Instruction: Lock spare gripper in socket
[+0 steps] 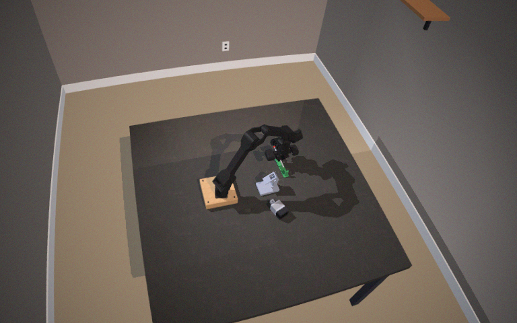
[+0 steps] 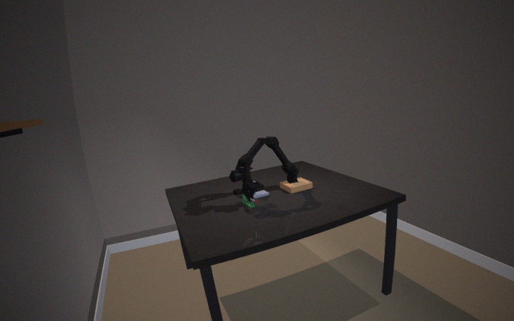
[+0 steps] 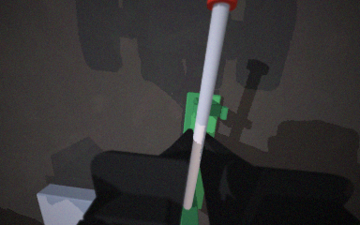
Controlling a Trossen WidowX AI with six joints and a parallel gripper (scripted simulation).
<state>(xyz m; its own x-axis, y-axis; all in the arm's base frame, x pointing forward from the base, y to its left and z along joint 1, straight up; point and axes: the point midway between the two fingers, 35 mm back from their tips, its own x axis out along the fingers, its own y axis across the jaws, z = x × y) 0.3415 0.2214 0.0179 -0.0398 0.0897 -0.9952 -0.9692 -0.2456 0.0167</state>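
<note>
My gripper tip is now 1 cm short of the green strip and 3 cm to the left of it. From my gripper tip the other things lie so: grey mount: 7 cm behind, 17 cm to the right, 3 cm above; spare gripper: 5 cm behind, 32 cm to the right.
</note>
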